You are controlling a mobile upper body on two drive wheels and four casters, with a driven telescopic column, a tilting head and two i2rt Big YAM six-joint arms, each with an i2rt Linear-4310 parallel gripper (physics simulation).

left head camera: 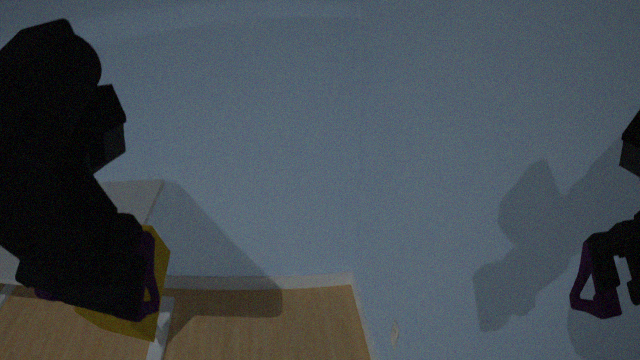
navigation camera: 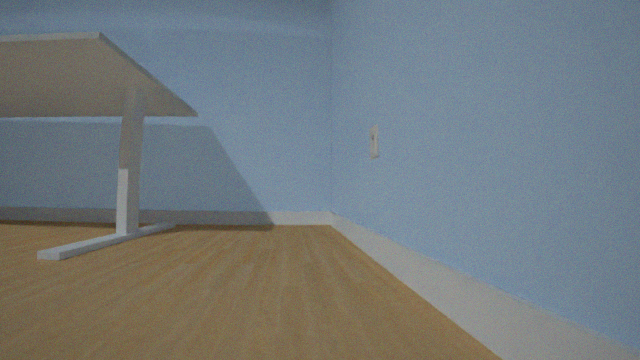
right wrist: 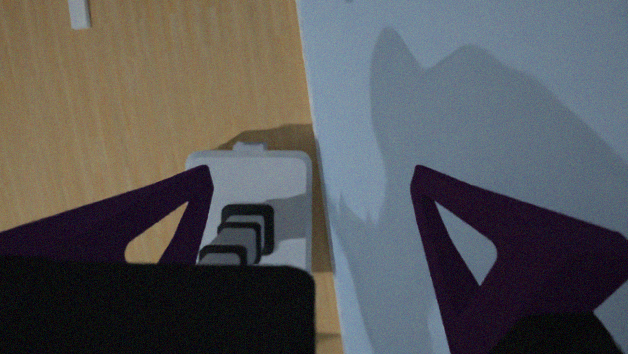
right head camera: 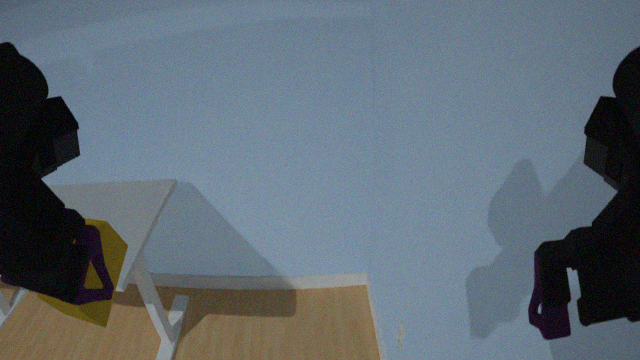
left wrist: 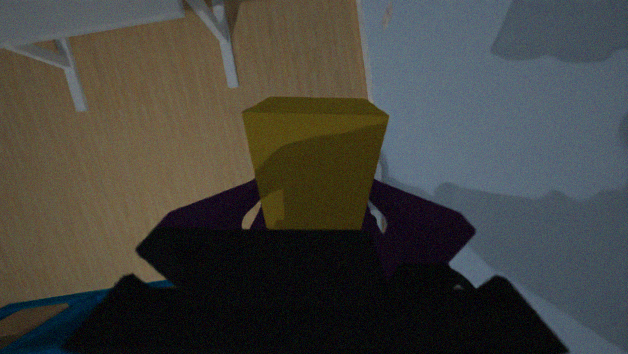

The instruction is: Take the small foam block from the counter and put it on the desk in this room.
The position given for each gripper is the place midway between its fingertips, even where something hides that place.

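Observation:
Left head camera: the left gripper (left head camera: 129,298) and the right gripper (left head camera: 606,294) are visible. The right head camera view shows the left gripper (right head camera: 89,287), the right gripper (right head camera: 574,308) and a yellow foam block (right head camera: 114,248). The left wrist view contains the left gripper (left wrist: 314,176) and the yellow foam block (left wrist: 314,159). The right wrist view contains the right gripper (right wrist: 311,176). The yellow foam block is out of frame in the right wrist view. The navigation camera view contains a desk (navigation camera: 79,74). The yellow foam block is out of frame in the navigation camera view.

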